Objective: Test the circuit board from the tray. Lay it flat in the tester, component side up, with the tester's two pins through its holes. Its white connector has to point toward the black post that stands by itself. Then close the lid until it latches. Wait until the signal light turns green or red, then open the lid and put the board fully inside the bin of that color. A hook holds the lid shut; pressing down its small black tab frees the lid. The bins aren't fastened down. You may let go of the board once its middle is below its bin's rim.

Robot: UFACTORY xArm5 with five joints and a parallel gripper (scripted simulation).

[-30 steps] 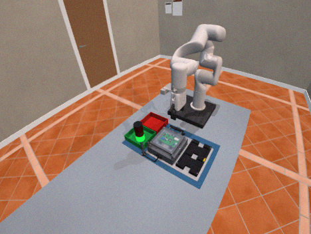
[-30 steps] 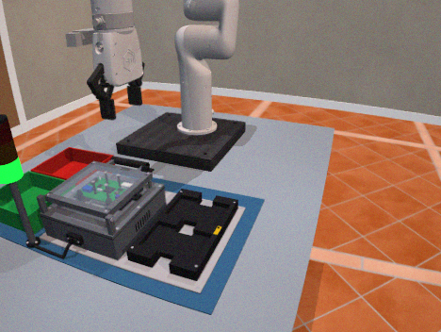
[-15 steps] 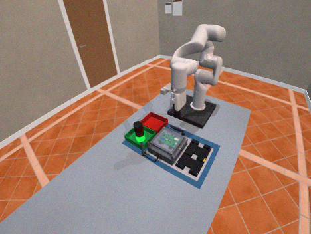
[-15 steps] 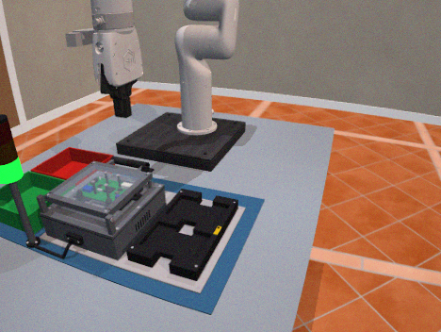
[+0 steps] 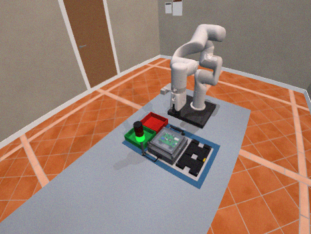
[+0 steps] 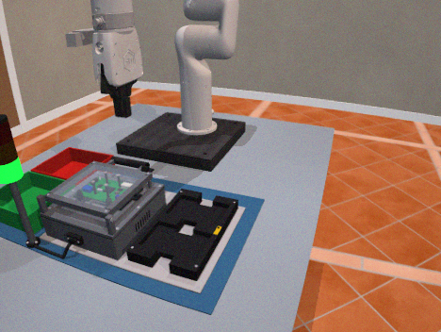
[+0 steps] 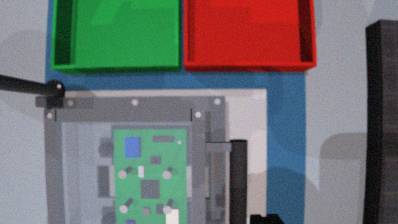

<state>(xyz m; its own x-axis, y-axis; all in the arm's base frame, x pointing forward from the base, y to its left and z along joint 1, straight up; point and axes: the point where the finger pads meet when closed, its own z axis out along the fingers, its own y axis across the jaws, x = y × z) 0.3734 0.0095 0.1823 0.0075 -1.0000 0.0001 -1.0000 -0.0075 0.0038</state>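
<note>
My gripper is now 20 mm short of the black catch, 60 mm to the right of it and 130 mm above it. Round my hand: red bin: 20 mm behind, 200 mm to the right, 200 mm below; green circuit board: 80 mm ahead, 150 mm below; clear lid: 90 mm ahead, 130 mm below.
</note>
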